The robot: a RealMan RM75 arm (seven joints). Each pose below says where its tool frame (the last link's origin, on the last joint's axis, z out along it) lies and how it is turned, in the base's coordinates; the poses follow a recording.
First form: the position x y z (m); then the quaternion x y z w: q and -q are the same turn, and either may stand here.
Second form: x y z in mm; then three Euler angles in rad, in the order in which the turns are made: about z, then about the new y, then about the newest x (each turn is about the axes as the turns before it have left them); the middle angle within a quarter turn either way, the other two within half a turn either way. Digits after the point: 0 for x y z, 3 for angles.
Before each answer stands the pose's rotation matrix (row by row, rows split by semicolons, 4 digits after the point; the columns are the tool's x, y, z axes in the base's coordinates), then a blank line. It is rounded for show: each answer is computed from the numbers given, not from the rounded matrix.
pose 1, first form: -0.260 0.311 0.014 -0.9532 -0.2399 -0.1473 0.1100
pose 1, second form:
0.8415 0.4898 0.2280; 0.4250 -0.8607 0.2804; 0.3336 -0.1390 -0.9324

-260 311 14 0.468 -0.340 -2.994
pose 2, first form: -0.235 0.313 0.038 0.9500 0.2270 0.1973 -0.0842
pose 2, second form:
0.8191 0.4645 0.3366; 0.3981 -0.8828 0.2495; 0.4131 -0.0704 -0.9080

-235 313 38 0.452 -0.426 -3.064
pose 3, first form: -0.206 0.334 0.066 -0.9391 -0.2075 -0.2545 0.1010
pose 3, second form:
0.7843 0.4412 0.4361; 0.3383 -0.8935 0.2953; 0.5200 -0.0841 -0.8500

-206 334 66 0.407 -0.547 -3.043
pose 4, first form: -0.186 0.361 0.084 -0.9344 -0.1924 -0.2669 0.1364
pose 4, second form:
0.7835 0.4324 0.4463; 0.2868 -0.8888 0.3576; 0.5513 -0.1522 -0.8203

-186 361 84 0.351 -0.584 -2.958
